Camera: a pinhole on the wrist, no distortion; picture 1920 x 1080 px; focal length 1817.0 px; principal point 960.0 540.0 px. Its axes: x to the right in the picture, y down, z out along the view. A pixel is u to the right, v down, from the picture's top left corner.
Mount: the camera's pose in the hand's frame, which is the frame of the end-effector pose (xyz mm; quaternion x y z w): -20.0 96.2 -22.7 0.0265 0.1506 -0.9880 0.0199
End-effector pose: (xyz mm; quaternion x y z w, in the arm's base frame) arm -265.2 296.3 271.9 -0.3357 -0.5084 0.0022 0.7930
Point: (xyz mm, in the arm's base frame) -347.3 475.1 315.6
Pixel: 95 90
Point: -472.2 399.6 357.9
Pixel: 735 838
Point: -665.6 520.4 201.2
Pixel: 1487 41
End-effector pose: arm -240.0 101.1 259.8 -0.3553 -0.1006 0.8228 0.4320
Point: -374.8 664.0 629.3
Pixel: outside the picture
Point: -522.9 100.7 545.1
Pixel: 931 200
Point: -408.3 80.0 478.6
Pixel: 1126 462
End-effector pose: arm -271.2 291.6 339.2 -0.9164 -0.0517 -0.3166 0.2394
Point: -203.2 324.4 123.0
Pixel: 1337 135
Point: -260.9 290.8 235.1
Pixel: 1457 821
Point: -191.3 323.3 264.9
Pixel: 441 949
